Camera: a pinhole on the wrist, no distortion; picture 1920 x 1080 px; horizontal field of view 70.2 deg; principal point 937.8 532.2 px. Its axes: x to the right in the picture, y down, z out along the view. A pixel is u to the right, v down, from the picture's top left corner.
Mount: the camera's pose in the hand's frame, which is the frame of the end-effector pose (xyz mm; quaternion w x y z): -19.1 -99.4 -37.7 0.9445 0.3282 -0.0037 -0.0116
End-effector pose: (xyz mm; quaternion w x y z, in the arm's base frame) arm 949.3 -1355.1 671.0 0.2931 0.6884 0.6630 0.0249
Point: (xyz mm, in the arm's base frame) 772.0 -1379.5 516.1
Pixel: 1226 199
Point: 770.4 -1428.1 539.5
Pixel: 755 212
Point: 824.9 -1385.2 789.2
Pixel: behind the camera
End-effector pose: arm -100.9 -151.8 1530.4 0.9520 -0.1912 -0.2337 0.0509
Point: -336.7 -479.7 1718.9
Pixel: 241 104
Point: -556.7 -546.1 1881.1
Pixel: 215 368
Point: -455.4 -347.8 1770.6
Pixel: 107 778
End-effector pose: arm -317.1 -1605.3 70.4 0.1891 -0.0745 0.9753 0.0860
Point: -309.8 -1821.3 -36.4
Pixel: 1658 183
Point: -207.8 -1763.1 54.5
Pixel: 142 197
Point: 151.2 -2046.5 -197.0
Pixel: 341 210
